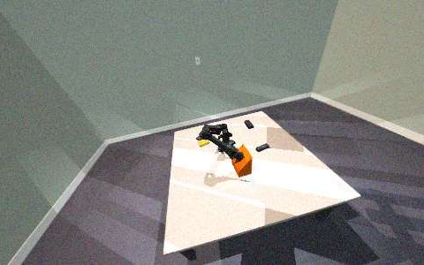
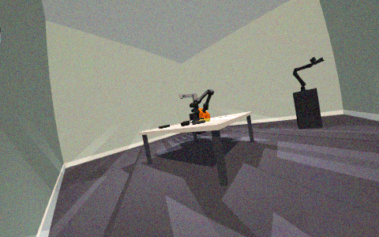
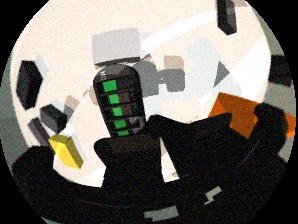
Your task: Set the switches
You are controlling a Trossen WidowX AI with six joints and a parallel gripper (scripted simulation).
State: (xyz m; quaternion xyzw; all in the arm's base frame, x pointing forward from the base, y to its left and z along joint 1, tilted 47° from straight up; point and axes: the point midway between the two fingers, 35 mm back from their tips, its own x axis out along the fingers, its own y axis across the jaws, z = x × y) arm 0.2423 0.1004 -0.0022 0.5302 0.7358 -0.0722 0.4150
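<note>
My gripper tip is now 90 mm short of the grey box, 80 mm to the left of it and 50 mm above it. The rest, counted from my gripper tip: yellow block 190 mm ahead, 230 mm to the left, 40 mm below.
</note>
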